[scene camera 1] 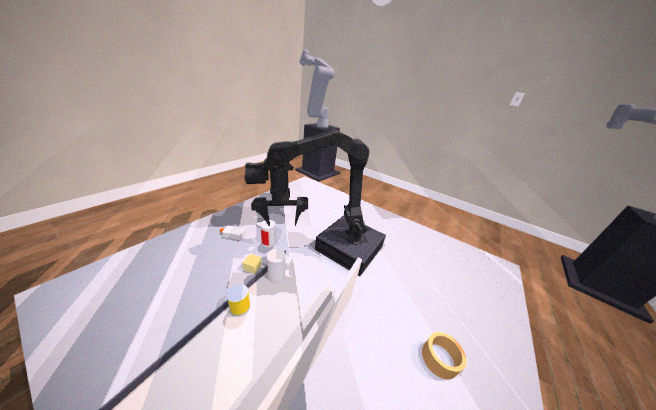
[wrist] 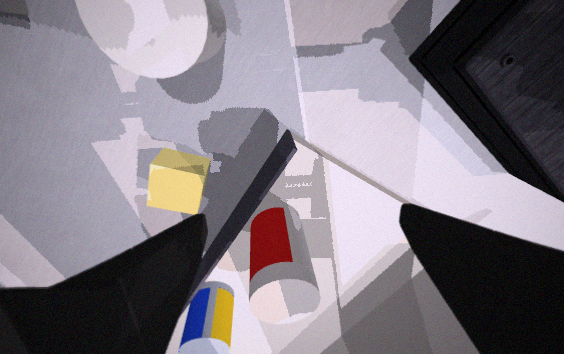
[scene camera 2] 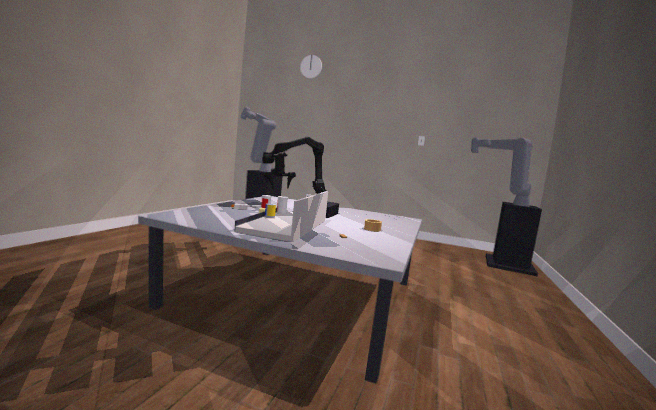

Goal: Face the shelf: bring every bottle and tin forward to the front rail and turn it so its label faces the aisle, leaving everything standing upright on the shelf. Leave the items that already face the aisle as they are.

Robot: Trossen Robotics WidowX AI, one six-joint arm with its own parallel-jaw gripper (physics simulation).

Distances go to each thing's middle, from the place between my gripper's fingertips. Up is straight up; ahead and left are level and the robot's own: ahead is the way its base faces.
My hand is 11 cm short of the yellow block point(wrist: 177, 180), 4 cm to the left of it and 14 cm above it. The rest, counted from my hand: dark front rail point(wrist: 285, 149) (27 cm ahead, 7 cm to the left, 14 cm below); then white shelf tray point(scene camera 1: 246, 355) (25 cm ahead, 20 cm to the left, 15 cm below); then shelf point(scene camera 1: 270, 350) (25 cm ahead, 21 cm to the left, 7 cm below).
